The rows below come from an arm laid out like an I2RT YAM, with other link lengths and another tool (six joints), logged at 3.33 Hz.
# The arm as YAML. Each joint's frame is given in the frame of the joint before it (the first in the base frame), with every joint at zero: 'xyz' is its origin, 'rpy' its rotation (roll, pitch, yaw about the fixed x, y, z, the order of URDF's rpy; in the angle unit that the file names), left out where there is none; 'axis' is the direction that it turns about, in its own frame. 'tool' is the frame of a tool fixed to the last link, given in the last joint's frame.
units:
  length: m
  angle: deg
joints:
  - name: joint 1
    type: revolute
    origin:
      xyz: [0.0, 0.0, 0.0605]
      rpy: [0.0, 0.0, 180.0]
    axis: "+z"
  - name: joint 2
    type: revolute
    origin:
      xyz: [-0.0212, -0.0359, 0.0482]
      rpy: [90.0, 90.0, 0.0]
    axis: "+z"
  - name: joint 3
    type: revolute
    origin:
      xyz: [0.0, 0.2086, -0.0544]
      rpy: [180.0, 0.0, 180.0]
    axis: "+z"
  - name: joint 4
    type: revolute
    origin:
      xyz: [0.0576, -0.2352, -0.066]
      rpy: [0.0, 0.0, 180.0]
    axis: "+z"
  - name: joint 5
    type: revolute
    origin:
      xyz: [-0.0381, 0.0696, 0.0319]
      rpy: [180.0, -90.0, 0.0]
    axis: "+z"
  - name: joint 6
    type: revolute
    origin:
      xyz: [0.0, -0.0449, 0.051]
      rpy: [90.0, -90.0, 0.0]
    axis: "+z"
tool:
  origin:
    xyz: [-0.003, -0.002, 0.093]
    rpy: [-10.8, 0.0, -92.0]
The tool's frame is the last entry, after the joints.
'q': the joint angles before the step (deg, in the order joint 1, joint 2, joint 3, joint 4, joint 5, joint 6). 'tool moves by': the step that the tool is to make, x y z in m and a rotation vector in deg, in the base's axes. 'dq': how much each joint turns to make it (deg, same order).
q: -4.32, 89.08, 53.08, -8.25, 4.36, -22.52
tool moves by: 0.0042, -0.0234, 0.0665, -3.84, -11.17, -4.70
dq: -2.05, -8.84, 0.48, 2.22, 3.81, -0.53
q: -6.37, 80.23, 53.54, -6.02, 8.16, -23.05
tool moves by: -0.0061, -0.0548, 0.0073, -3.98, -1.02, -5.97
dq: -8.00, -0.07, 0.01, 2.26, 0.23, -4.28
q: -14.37, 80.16, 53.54, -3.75, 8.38, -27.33
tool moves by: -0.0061, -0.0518, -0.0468, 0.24, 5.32, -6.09
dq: -7.48, 8.81, 0.00, 3.96, -0.39, -1.97
